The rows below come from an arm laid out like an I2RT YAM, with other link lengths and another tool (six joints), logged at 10 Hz.
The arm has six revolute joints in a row. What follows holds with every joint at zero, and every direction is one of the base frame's.
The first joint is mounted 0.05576 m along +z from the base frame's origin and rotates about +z.
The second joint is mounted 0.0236 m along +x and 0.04 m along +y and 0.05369 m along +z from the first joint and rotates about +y.
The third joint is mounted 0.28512 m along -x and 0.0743 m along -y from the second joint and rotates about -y.
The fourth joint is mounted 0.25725 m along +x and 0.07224 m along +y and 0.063 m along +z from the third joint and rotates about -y.
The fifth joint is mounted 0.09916 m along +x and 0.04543 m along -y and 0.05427 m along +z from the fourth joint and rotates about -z.
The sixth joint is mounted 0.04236 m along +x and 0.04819 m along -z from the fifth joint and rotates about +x.
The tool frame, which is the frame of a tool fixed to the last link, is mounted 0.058 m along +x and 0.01 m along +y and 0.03 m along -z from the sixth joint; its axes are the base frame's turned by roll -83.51, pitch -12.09 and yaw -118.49 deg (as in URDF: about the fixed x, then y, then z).
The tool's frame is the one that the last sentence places.
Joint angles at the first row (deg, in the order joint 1, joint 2, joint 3, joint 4, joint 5, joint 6):
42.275 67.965 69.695 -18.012 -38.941 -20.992
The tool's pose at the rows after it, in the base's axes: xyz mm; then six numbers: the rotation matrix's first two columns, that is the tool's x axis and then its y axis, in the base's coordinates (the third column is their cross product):
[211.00, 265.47, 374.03, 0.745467, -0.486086, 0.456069, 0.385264, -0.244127, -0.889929]
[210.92, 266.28, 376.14, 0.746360, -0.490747, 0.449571, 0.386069, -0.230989, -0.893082]
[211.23, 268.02, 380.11, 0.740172, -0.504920, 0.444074, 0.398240, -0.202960, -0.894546]
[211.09, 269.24, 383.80, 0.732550, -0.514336, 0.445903, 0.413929, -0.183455, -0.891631]
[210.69, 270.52, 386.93, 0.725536, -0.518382, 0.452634, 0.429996, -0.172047, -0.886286]
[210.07, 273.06, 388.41, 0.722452, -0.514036, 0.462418, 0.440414, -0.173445, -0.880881]
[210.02, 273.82, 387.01, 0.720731, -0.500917, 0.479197, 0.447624, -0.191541, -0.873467]
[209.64, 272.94, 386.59, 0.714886, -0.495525, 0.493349, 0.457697, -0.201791, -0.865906]
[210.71, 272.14, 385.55, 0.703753, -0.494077, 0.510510, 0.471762, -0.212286, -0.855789]
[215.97, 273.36, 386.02, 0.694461, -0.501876, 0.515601, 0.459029, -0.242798, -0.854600]
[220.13, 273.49, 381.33, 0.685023, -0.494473, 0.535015, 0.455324, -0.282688, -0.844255]
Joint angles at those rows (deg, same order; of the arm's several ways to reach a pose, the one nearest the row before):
42.276 67.676 69.917 -17.738 -38.842 -20.684
42.275 67.593 69.688 -16.624 -39.109 -20.013
42.362 67.247 68.762 -13.597 -39.200 -18.974
42.529 66.973 68.249 -11.564 -39.101 -18.633
42.793 66.874 68.181 -10.509 -38.913 -18.831
43.318 67.211 68.786 -10.868 -38.518 -19.498
43.594 67.665 69.778 -12.925 -38.232 -21.023
43.682 67.610 70.134 -14.019 -37.943 -22.171
43.667 67.588 70.214 -14.562 -37.469 -23.454
43.602 68.731 71.966 -16.507 -35.917 -23.749
43.594 69.693 73.148 -19.072 -34.542 -25.334

